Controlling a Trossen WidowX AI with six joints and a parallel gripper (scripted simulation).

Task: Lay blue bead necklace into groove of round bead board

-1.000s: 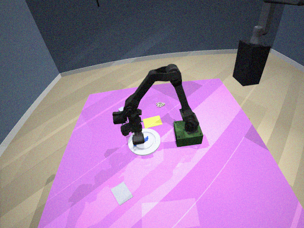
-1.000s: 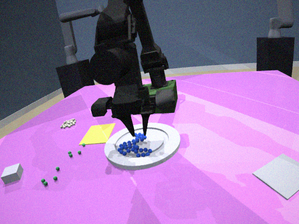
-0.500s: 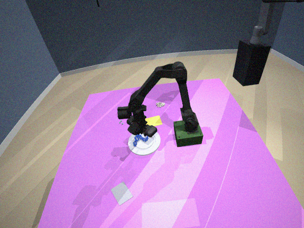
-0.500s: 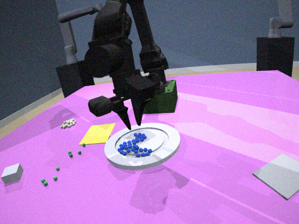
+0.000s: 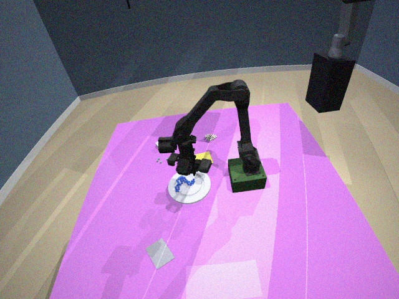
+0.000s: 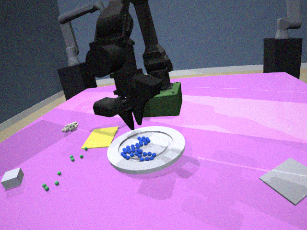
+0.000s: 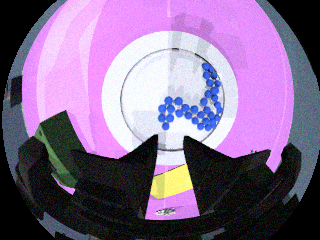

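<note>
Right now the round white bead board is 40 mm below my gripper tip, 20 mm to the left of it and 20 mm ahead of it. Also, from my gripper tip: yellow sheet: 140 mm to the right, 50 mm below, 50 mm behind; then grey tile: 330 mm to the left, 160 mm ahead, 50 mm below; then cube: 310 mm to the right, 170 mm ahead, 40 mm below.
</note>
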